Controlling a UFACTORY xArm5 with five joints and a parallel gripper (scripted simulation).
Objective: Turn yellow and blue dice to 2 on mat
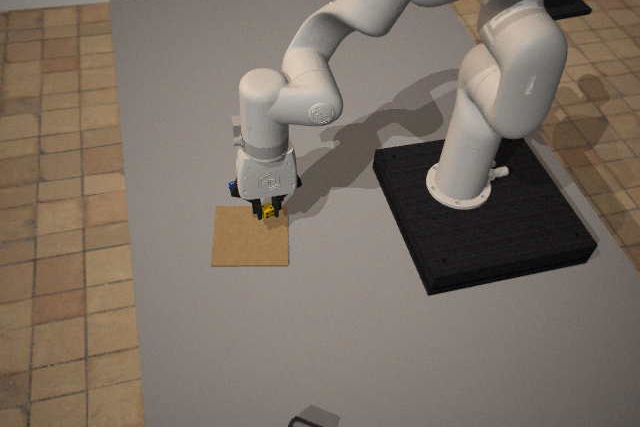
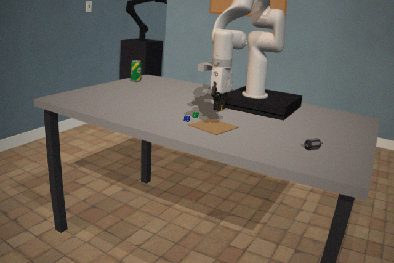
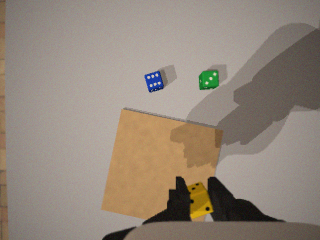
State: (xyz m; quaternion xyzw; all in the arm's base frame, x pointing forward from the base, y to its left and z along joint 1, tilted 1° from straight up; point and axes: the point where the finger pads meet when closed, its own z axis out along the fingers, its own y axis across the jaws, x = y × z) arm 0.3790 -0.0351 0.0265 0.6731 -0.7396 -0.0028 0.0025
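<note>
The mat is 80 mm below my hand and 30 mm ahead of it. The rest, counted from my hand: blue die: 120 mm to the right, 70 mm below, 30 mm ahead; then green die: 120 mm to the right, 70 mm below, 40 mm behind; then yellow die: 10 mm below.
</note>
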